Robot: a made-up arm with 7 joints.
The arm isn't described. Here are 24 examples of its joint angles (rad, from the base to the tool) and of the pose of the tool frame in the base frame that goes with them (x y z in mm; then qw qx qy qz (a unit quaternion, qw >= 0)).
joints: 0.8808 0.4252 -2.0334 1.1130 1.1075 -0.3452 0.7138
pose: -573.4 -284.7 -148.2 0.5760 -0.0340 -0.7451 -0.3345
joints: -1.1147 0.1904 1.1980 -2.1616 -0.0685 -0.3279 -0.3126
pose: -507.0 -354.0 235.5 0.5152 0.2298 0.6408 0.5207
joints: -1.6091 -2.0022 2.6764 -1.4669 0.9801 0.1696 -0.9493
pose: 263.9 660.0 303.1 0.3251 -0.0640 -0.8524 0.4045
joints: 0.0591 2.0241 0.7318 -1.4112 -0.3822 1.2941 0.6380
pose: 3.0 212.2 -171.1 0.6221 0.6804 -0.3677 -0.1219
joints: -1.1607 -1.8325 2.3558 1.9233 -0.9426 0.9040 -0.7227
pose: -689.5 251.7 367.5 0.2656 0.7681 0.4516 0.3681
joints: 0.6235 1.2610 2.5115 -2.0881 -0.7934 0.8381 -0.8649
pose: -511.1 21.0 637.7 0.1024 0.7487 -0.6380 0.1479
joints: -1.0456 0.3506 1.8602 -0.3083 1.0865 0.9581 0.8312
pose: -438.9 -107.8 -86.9 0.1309 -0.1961 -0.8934 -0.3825
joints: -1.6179 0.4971 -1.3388 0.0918 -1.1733 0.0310 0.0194
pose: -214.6 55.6 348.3 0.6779 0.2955 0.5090 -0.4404
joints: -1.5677 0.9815 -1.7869 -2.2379 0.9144 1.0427 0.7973
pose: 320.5 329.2 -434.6 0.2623 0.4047 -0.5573 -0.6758
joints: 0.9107 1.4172 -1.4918 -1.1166 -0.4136 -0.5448 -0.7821
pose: -46.8 -291.9 -270.6 0.7087 -0.3225 -0.0107 0.6274
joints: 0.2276 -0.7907 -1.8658 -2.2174 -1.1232 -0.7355 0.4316
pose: -611.3 232.5 707.9 0.0891 0.8816 0.4318 -0.1683
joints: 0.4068 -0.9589 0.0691 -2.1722 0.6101 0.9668 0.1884
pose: 459.7 137.0 450.4 0.1647 -0.6577 0.0209 0.7348
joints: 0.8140 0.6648 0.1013 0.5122 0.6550 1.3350 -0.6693
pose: 55.3 -441.4 210.1 0.8264 -0.3782 0.0879 0.4078
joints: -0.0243 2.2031 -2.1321 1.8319 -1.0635 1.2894 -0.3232
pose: -82.7 326.5 -180.1 0.5057 0.7350 -0.0803 -0.4446
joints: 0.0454 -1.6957 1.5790 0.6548 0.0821 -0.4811 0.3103
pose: -283.8 352.9 -63.5 0.2905 0.8098 -0.1502 -0.4871
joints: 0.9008 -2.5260 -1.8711 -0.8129 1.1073 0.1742 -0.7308
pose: 232.0 -458.4 747.5 0.1626 -0.9327 0.1782 0.2682
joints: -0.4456 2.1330 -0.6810 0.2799 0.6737 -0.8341 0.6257
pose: 217.2 -393.6 -236.7 0.7107 0.2653 0.4992 0.4187
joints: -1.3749 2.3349 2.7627 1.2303 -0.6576 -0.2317 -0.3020
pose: -556.2 311.7 3.6 0.1723 -0.7198 -0.2827 -0.6101
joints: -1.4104 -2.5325 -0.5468 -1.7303 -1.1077 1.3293 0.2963
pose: -390.1 124.7 -228.1 0.1018 -0.4361 -0.2683 -0.8529
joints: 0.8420 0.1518 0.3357 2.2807 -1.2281 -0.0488 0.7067
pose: 362.1 -432.9 780.2 0.8263 -0.3916 0.2910 0.2815
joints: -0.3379 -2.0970 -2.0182 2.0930 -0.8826 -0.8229 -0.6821
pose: -44.3 -375.1 805.8 0.1910 -0.6424 -0.6962 0.2571
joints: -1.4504 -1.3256 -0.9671 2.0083 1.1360 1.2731 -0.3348
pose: 76.2 -582.4 372.5 0.8439 -0.3962 -0.2263 0.2823
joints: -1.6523 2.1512 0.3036 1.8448 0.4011 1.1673 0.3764
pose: 470.6 -44.0 748.7 0.0477 -0.3106 0.8009 -0.5097
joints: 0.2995 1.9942 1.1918 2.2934 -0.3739 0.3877 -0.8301
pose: -630.5 175.5 691.2 0.1177 -0.8759 0.3674 -0.2899
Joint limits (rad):
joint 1: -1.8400..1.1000
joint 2: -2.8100..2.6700
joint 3: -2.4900..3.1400
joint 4: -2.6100..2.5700
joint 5: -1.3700..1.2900
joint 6: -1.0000..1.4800
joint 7: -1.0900..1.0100
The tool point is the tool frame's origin. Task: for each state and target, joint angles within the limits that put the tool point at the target. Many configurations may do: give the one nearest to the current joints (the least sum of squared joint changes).
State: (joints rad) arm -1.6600 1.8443 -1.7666 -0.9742 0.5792 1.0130 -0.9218
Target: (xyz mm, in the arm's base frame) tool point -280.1 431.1 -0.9
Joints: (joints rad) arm -1.6389 1.9065 -1.8735 -1.1791 0.6604 0.9409 -0.9308
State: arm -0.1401 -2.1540 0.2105 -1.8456 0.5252 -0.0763 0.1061
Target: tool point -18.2 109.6 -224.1
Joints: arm 0.0093 -1.6259 0.1345 -2.2628 1.0221 -0.6880 -0.0814
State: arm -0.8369 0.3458 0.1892 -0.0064 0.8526 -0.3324 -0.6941
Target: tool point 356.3 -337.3 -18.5
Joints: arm -1.1500 0.8168 -0.5893 -0.0037 0.9503 -0.2837 -0.4688
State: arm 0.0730 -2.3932 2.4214 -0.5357 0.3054 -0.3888 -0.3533
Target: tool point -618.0 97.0 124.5
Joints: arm 0.4852 -2.0517 2.2668 -0.5546 0.2369 -0.3683 -0.4526
